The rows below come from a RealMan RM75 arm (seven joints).
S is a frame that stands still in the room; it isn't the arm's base.
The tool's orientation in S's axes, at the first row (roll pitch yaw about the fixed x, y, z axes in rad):
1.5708 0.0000 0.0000
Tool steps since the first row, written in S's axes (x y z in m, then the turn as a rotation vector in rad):
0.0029 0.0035 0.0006 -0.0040 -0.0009 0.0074
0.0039 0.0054 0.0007 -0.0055 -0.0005 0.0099
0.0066 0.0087 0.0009 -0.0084 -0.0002 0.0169
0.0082 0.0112 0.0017 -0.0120 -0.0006 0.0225
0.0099 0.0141 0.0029 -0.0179 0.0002 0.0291
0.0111 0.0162 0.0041 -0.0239 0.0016 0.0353
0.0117 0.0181 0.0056 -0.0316 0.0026 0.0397
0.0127 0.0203 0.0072 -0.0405 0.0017 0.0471
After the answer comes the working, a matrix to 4 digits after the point.
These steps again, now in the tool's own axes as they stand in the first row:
0.0029 0.0006 -0.0035 -0.0040 0.0074 0.0009
0.0039 0.0007 -0.0054 -0.0055 0.0099 0.0005
0.0066 0.0009 -0.0087 -0.0084 0.0169 0.0002
0.0082 0.0017 -0.0112 -0.0120 0.0225 0.0006
0.0099 0.0029 -0.0141 -0.0179 0.0291 -0.0002
0.0111 0.0041 -0.0162 -0.0239 0.0353 -0.0016
0.0117 0.0056 -0.0181 -0.0316 0.0397 -0.0026
0.0127 0.0072 -0.0203 -0.0405 0.0471 -0.0017

The tool's axes in the first row as the columns of a matrix, in S's axes (rounded; the answer above uses it unrounded):
1.0000 0.0000 0.0000
0.0000 0.0000 -1.0000
0.0000 1.0000 0.0000

